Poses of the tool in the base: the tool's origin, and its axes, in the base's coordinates. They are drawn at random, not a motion.
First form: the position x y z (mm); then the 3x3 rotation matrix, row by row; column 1 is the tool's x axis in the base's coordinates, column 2 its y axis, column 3 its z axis. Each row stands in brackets.
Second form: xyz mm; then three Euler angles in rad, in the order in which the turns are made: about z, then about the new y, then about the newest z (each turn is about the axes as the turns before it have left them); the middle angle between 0 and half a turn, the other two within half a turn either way. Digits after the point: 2 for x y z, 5 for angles.
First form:
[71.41 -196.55 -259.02], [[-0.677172 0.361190 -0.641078], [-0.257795 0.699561 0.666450], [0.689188 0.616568 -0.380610]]
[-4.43 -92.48 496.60], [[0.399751 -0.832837 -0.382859], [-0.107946 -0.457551 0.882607], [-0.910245 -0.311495 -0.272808]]
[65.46 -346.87 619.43], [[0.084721 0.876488 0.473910], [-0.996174 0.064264 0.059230], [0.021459 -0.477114 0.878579]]
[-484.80 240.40 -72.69], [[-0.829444 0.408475 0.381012], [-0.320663 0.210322 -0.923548], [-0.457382 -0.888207 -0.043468]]
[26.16 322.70 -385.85], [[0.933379 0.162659 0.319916], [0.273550 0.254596 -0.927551], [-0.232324 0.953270 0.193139]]
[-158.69 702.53 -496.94], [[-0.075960 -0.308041 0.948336], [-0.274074 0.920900 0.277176], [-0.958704 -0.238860 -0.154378]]
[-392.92 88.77 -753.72], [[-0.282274 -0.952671 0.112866], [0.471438 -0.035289 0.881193], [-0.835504 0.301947 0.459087]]
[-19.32 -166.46 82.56], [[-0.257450 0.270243 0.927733], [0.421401 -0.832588 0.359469], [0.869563 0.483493 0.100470]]
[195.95 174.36 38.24], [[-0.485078 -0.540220 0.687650], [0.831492 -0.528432 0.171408], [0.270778 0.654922 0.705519]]
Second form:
71.41 -196.55 -259.02 2.33679 1.96125 2.41175
-4.43 -92.48 496.60 1.98008 1.84711 -0.32972
65.46 -346.87 619.43 0.12434 0.49792 -1.61574
-484.80 240.40 -72.69 -1.17952 1.61428 -1.09526
26.16 322.70 -385.85 -1.23867 1.37644 1.33174
-158.69 702.53 -496.94 0.28436 1.72579 -0.24418
-392.92 88.77 -753.72 1.44341 1.09383 0.34679
-19.32 -166.46 82.56 0.36966 1.47016 2.63414
195.95 174.36 38.24 0.24429 0.78764 1.96284

